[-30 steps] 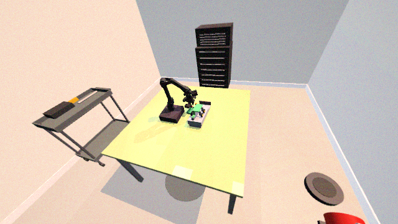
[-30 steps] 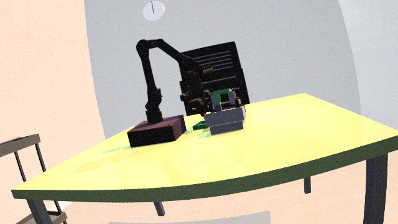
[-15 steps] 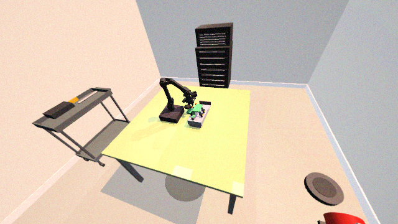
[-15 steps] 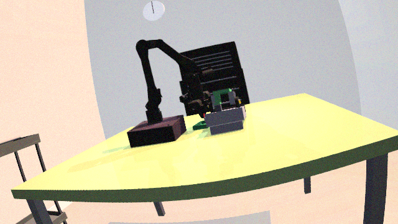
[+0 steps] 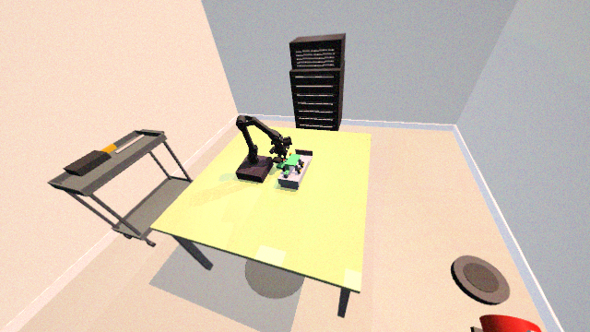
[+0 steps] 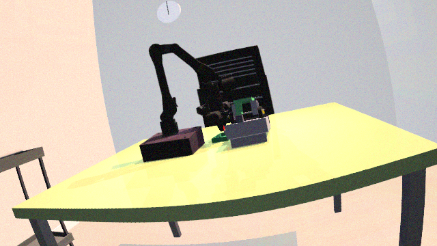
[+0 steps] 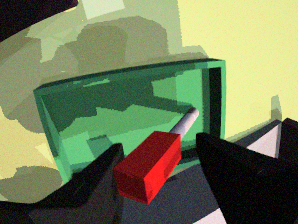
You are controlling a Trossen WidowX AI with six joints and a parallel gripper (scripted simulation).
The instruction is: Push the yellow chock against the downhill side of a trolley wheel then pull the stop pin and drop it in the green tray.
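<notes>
My gripper tip is 10 mm to the right of the stop pin. From my gripper tip the other things lie so: grey ramp: 120 mm to the right, 120 mm ahead, 10 mm above; yellow chock: 70 mm ahead, 40 mm above, 30 mm to the right; green trolley: 120 mm to the right, 120 mm ahead, 70 mm above.
</notes>
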